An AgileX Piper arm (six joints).
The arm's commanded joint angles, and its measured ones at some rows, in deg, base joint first. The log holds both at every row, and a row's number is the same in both.
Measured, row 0: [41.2, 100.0, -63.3, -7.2, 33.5, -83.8]
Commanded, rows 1 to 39: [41.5, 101.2, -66.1, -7.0, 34.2, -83.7]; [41.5, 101.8, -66.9, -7.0, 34.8, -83.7]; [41.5, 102.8, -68.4, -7.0, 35.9, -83.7]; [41.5, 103.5, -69.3, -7.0, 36.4, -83.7]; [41.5, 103.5, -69.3, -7.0, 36.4, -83.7]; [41.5, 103.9, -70.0, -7.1, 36.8, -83.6]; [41.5, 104.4, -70.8, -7.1, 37.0, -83.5]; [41.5, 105.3, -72.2, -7.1, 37.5, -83.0]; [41.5, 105.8, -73.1, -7.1, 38.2, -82.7]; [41.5, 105.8, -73.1, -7.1, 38.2, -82.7]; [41.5, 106.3, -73.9, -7.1, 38.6, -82.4]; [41.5, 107.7, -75.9, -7.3, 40.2, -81.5]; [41.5, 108.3, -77.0, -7.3, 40.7, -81.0]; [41.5, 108.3, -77.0, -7.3, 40.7, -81.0]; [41.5, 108.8, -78.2, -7.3, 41.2, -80.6]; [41.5, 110.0, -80.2, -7.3, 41.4, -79.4]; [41.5, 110.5, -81.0, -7.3, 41.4, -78.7]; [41.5, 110.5, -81.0, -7.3, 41.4, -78.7]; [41.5, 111.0, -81.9, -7.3, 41.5, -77.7]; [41.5, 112.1, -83.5, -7.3, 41.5, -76.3]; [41.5, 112.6, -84.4, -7.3, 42.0, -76.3]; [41.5, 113.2, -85.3, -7.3, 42.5, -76.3]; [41.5, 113.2, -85.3, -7.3, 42.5, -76.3]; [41.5, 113.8, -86.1, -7.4, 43.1, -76.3]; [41.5, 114.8, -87.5, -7.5, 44.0, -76.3]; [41.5, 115.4, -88.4, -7.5, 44.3, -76.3]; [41.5, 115.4, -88.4, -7.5, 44.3, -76.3]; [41.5, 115.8, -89.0, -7.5, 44.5, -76.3]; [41.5, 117.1, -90.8, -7.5, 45.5, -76.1]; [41.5, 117.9, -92.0, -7.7, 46.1, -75.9]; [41.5, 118.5, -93.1, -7.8, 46.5, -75.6]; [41.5, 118.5, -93.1, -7.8, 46.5, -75.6]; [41.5, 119.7, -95.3, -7.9, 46.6, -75.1]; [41.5, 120.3, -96.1, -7.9, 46.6, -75.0]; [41.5, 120.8, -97.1, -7.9, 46.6, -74.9]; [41.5, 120.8, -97.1, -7.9, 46.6, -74.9]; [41.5, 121.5, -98.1, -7.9, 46.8, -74.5]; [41.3, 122.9, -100.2, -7.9, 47.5, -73.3]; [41.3, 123.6, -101.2, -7.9, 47.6, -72.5]
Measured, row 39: [41.6, 122.3, -98.4, -7.7, 47.7, -74.4]
